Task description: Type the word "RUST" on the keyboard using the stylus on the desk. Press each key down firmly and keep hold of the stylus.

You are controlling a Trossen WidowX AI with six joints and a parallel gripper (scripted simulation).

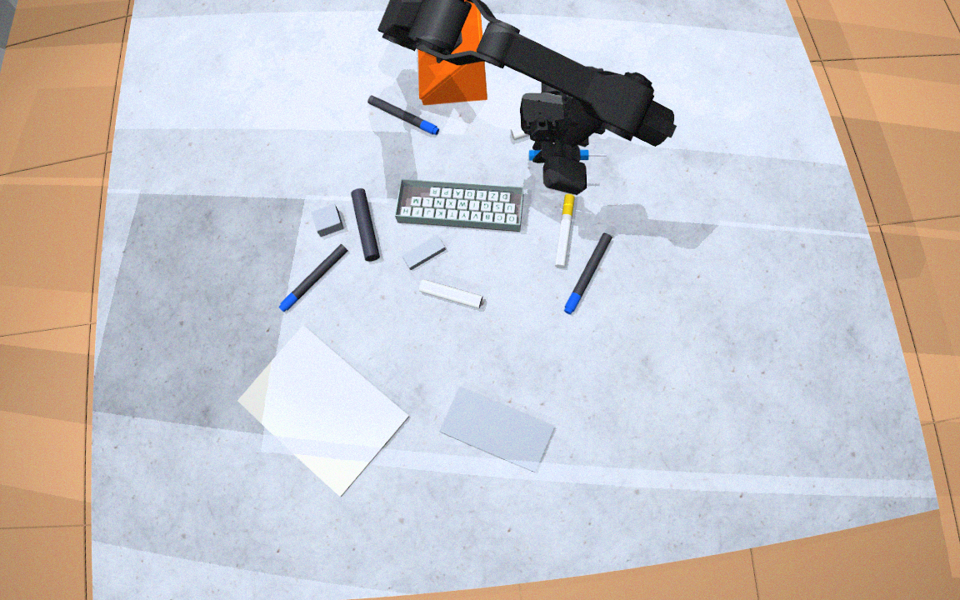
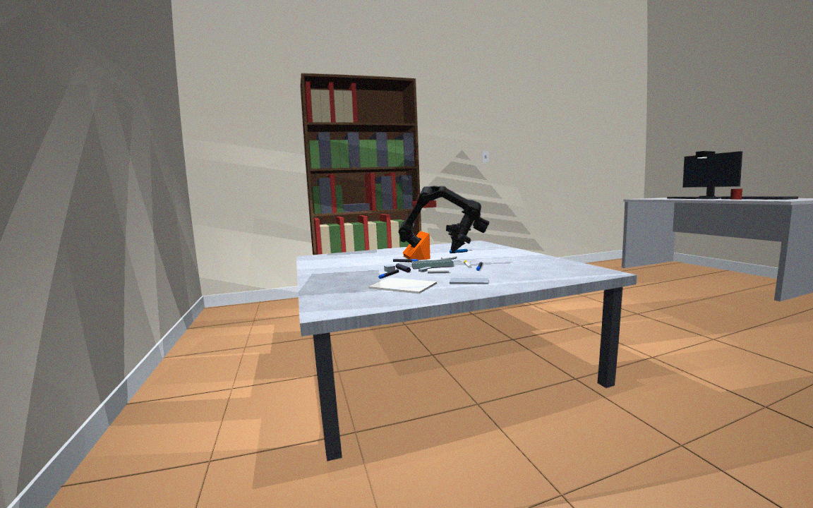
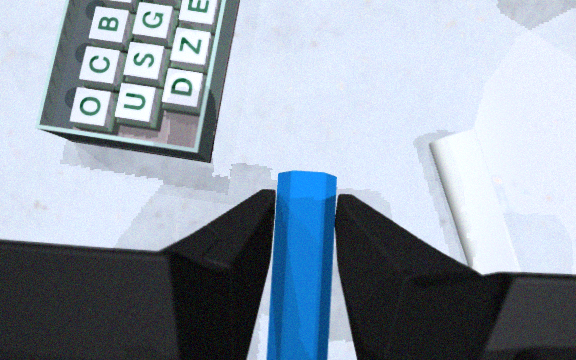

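Right now the blue stylus is 1 cm ahead of my gripper tip and 7 cm to the left of it. Also, from my gripper tip: yellow-capped marker: 10 cm ahead, 4 cm to the left, 5 cm below; then T key: 7 cm ahead, 14 cm to the right, 4 cm below; then dark cylinder: 6 cm ahead, 28 cm to the right, 4 cm below.
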